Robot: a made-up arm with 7 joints. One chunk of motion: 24 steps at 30 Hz.
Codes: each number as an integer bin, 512 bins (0 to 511) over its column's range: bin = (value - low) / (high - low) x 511, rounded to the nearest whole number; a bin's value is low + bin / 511 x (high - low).
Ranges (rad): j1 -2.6..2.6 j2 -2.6..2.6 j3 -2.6..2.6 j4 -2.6..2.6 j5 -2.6..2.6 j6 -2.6..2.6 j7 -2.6..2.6
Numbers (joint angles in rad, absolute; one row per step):
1: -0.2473 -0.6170 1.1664 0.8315 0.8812 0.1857 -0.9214
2: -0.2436 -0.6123 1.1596 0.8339 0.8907 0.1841 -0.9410
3: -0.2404 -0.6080 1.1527 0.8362 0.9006 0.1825 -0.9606
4: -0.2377 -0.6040 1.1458 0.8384 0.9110 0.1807 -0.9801
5: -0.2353 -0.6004 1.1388 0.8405 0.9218 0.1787 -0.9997
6: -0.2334 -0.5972 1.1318 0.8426 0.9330 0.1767 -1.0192
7: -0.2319 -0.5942 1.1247 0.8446 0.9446 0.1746 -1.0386
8: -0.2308 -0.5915 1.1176 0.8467 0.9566 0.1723 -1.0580
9: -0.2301 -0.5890 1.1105 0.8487 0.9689 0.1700 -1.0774
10: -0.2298 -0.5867 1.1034 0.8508 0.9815 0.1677 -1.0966
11: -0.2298 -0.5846 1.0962 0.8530 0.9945 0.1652 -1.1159
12: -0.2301 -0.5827 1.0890 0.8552 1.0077 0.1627 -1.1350
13: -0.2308 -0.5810 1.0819 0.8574 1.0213 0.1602 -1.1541
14: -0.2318 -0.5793 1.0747 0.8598 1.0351 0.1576 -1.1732
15: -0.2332 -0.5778 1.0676 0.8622 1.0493 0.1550 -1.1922
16: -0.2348 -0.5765 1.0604 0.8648 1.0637 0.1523 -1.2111
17: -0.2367 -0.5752 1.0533 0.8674 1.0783 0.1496 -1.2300
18: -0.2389 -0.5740 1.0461 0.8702 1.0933 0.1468 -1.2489
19: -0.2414 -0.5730 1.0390 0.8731 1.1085 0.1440 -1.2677
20: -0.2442 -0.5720 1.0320 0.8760 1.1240 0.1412 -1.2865
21: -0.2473 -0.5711 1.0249 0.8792 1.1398 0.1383 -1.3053
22: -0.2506 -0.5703 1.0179 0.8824 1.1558 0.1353 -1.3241
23: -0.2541 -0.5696 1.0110 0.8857 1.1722 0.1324 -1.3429
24: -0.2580 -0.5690 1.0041 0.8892 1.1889 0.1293 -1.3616
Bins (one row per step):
1: 231 195 370 337 342 274 165
2: 232 195 369 337 343 274 163
3: 232 196 369 338 344 273 161
4: 232 196 368 338 345 273 159
5: 232 196 367 338 346 273 157
6: 233 197 367 338 347 273 155
7: 233 197 366 338 348 273 153
8: 233 197 365 339 350 272 152
9: 233 198 365 339 351 272 150
10: 233 198 364 339 352 272 148
11: 233 198 363 339 353 272 146
12: 233 198 363 340 355 271 144
13: 233 198 362 340 356 271 142
14: 233 199 361 340 357 271 140
15: 233 199 360 340 359 271 138
16: 232 199 360 340 360 270 136
17: 232 199 359 341 361 270 135
18: 232 199 358 341 363 270 133
19: 232 199 358 341 364 270 131
20: 232 199 357 342 366 269 129
21: 231 199 356 342 368 269 127
22: 231 199 356 342 369 269 125
23: 231 200 355 343 371 269 124
24: 230 200 354 343 372 268 122

